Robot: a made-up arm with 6 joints.
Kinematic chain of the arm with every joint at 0, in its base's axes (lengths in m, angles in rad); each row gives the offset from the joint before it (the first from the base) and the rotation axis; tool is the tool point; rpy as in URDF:
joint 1: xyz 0 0 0.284 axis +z
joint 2: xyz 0 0 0 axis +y
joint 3: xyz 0.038 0 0.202 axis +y
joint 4: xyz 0.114 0 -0.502 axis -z
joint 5: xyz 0 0 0 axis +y
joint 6: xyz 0.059 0 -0.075 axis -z
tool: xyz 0 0 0 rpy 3.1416 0 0
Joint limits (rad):
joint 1: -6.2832..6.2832
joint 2: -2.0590..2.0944
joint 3: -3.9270..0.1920
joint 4: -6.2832..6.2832
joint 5: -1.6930..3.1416
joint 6: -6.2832..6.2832
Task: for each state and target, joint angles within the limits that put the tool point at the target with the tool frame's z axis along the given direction. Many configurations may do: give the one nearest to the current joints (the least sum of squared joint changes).
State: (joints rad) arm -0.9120 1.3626 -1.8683 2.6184 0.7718 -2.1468
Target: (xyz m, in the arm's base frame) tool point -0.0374 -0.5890 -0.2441 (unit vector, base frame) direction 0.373 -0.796 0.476
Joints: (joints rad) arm -1.6967 2.0656 -2.5702 2.6512 1.6284 -2.1468
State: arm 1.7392 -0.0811 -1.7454 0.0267 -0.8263 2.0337
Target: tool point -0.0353 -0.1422 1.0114 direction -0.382 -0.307 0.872
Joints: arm 1.7801 -0.7391 -2.1107 -0.7576 -0.6898 2.0337
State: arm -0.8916 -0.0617 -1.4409 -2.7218 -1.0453 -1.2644
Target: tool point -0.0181 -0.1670 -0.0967 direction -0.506 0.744 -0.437
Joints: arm -1.4219 0.8265 -0.7417 -3.6100 -1.0426 -1.2644
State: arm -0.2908 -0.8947 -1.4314 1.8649 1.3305 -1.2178
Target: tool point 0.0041 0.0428 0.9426 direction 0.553 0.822 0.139
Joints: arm -0.0183 -1.2687 -1.3981 1.1082 1.1924 -1.2178
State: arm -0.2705 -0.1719 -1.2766 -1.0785 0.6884 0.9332
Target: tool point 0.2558 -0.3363 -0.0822 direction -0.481 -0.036 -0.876
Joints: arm -0.9112 0.4690 -0.8007 -0.6427 0.7355 0.9332
